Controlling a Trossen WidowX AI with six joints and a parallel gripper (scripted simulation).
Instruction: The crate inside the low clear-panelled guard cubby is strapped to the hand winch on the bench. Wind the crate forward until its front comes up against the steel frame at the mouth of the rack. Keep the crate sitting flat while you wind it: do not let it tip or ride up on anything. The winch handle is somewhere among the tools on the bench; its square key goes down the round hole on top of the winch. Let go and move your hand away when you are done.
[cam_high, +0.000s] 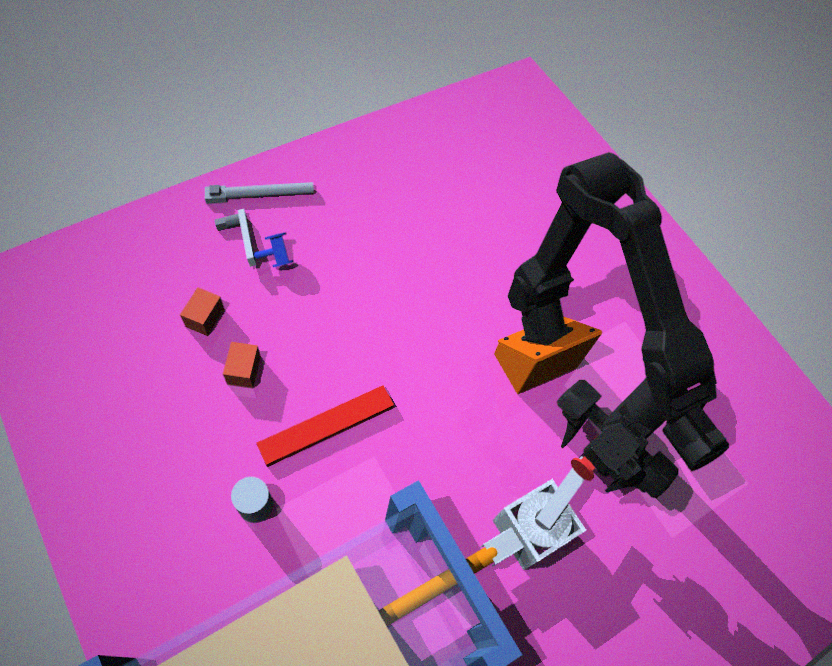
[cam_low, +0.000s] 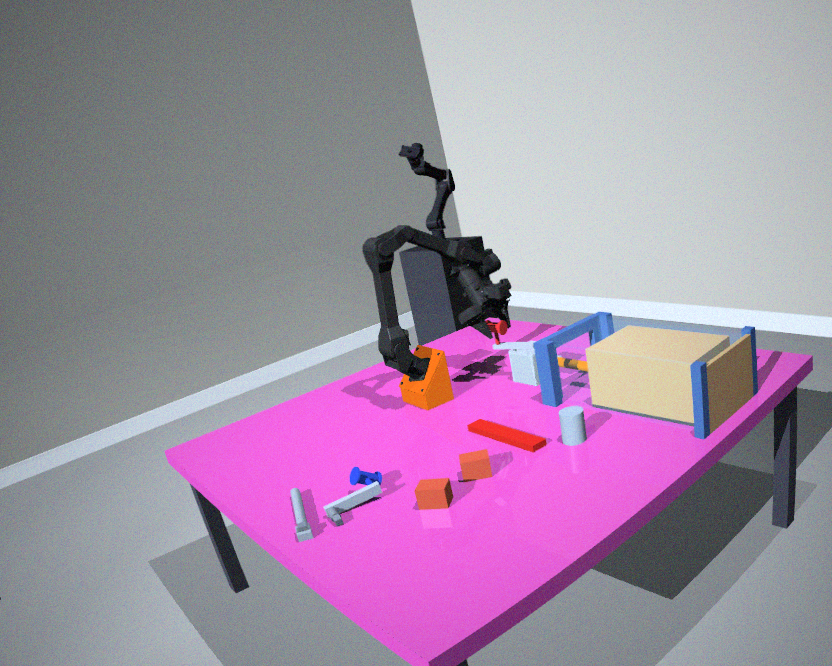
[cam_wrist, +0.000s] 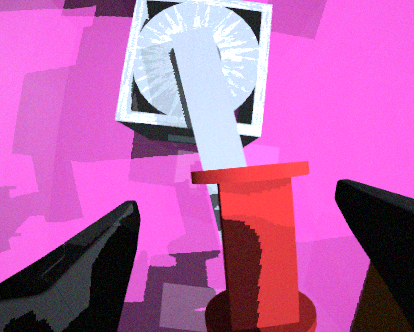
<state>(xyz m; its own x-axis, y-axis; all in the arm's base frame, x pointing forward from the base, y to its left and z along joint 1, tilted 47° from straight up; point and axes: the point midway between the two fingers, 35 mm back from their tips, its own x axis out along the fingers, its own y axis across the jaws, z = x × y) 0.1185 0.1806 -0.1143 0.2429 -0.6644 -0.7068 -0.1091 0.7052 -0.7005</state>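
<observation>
Right now my gripper tip is 1 cm past the red knob. From my gripper tip the other things lie so: winch handle 2 cm ahead, 1 cm to the left, 3 cm below; blue steel frame 24 cm ahead, 1 cm to the left, 3 cm below; grey winch 7 cm ahead, 1 cm to the left, 10 cm below.
</observation>
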